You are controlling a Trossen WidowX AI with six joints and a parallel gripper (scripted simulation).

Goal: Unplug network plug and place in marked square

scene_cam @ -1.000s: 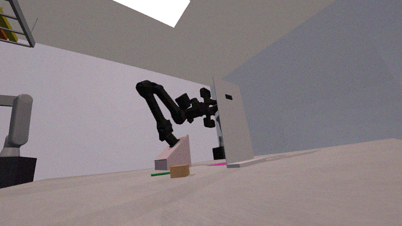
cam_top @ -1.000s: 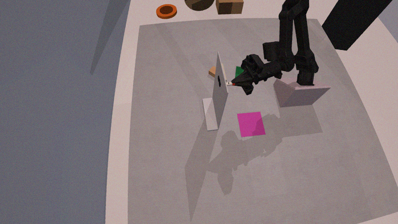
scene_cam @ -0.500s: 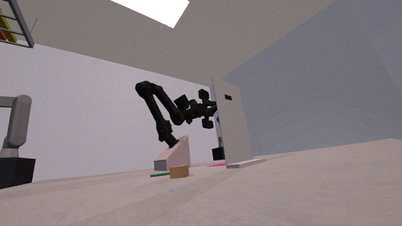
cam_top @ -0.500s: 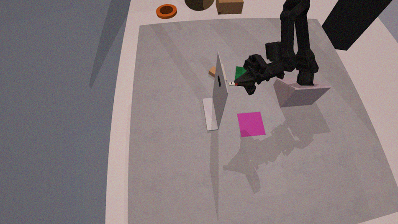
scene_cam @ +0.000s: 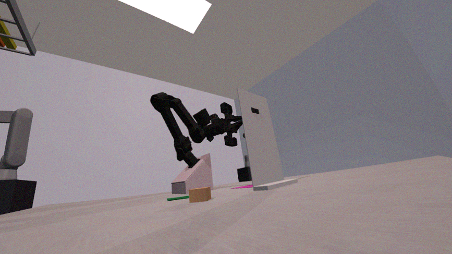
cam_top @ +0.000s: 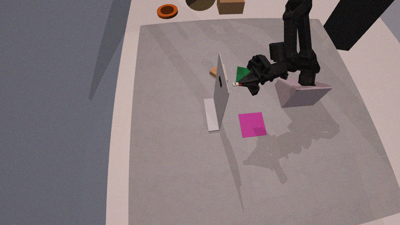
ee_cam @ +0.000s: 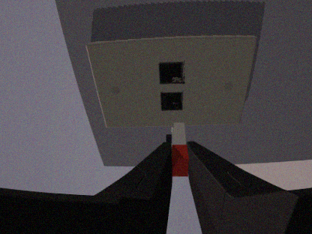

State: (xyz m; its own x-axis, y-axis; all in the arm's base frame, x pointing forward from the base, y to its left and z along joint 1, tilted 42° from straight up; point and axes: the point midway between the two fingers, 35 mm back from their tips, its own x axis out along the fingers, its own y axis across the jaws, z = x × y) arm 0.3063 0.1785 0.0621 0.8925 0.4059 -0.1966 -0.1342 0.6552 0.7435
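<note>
My gripper tip is now 260 mm above the magenta marked square, 120 mm past it and 50 mm to the right of it. Also, from my gripper tip: grey upright panel: 110 mm below, 70 mm ahead; red network plug: right at my gripper tip.
</note>
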